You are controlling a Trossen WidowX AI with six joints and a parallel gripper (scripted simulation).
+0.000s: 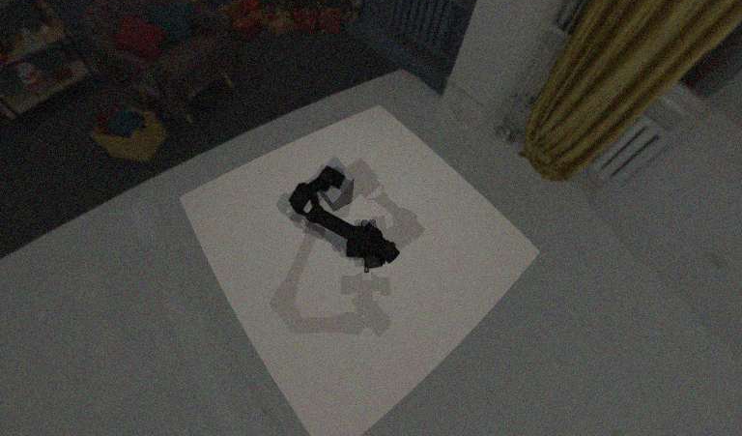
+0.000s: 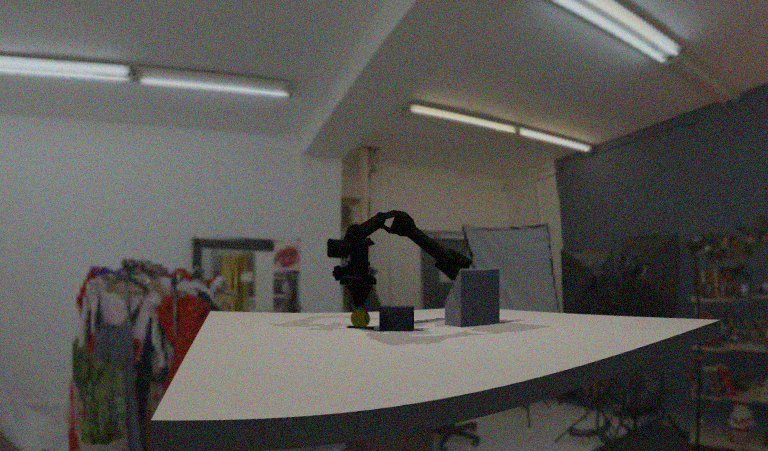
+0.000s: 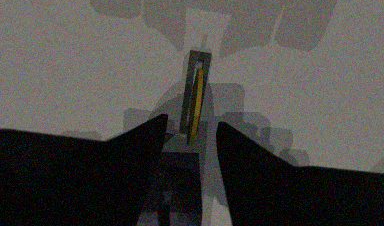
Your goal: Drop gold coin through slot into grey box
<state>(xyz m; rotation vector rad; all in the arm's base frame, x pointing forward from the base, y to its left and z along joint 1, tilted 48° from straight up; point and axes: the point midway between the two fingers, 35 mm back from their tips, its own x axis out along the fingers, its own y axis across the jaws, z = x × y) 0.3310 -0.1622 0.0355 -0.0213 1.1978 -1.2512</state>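
The thin gold coin is 40 mm below my gripper tip.
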